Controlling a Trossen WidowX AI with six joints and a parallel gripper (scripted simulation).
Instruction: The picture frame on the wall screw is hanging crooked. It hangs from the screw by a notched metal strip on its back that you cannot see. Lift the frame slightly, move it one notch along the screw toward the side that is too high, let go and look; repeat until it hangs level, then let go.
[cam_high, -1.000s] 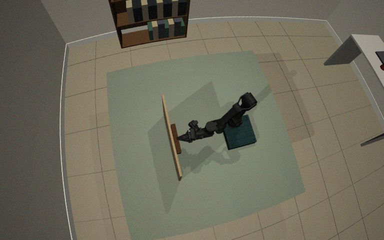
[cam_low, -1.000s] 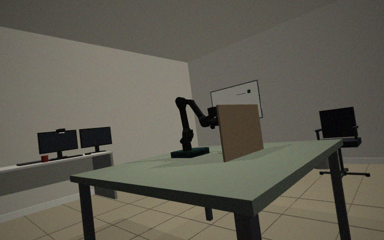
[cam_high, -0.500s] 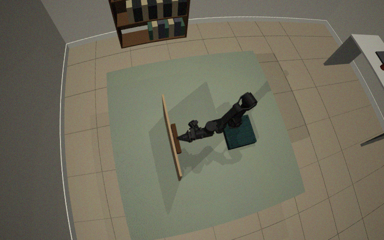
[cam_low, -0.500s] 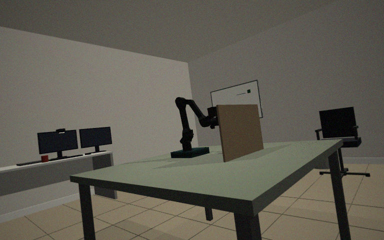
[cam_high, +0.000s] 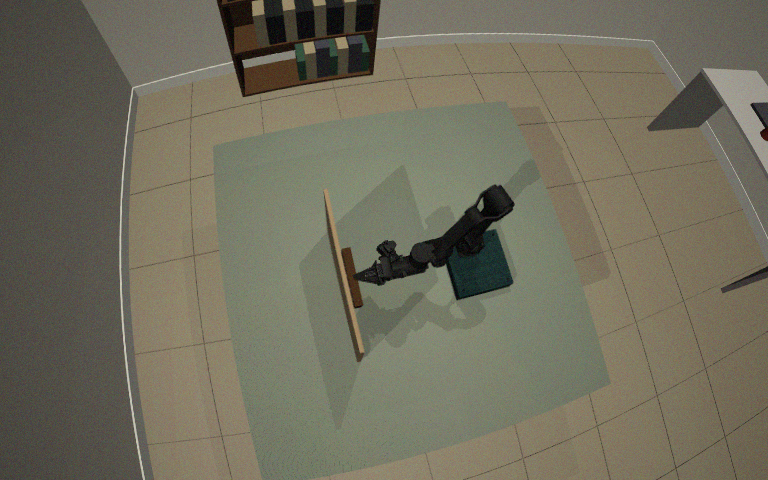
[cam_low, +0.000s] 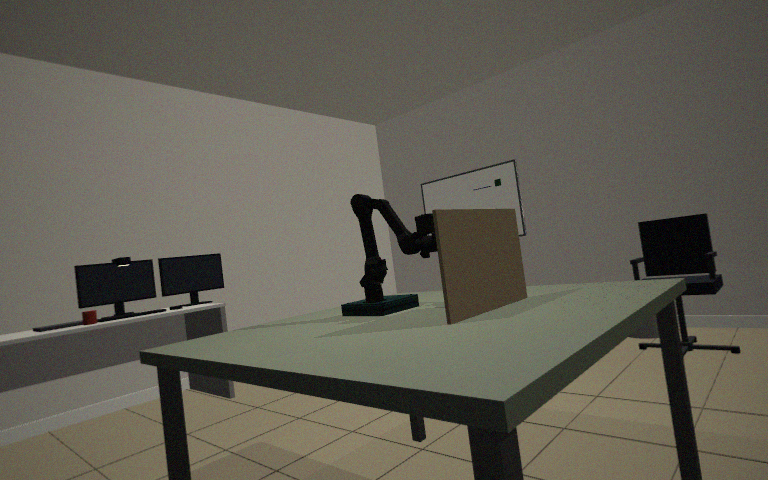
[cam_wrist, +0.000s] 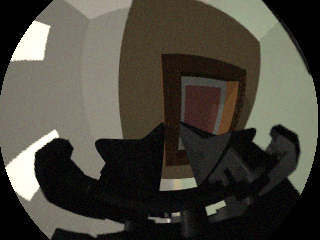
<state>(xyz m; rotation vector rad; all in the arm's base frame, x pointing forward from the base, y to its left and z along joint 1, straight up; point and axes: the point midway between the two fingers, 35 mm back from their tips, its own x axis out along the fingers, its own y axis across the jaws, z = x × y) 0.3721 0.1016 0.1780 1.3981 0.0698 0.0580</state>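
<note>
Right now the brown picture frame is 50 mm below my gripper tip, 10 mm to the right of it and 10 mm ahead of it. From my gripper tip the other things lie so: tan wall board: 70 mm below, 20 mm ahead, 10 mm to the right.
</note>
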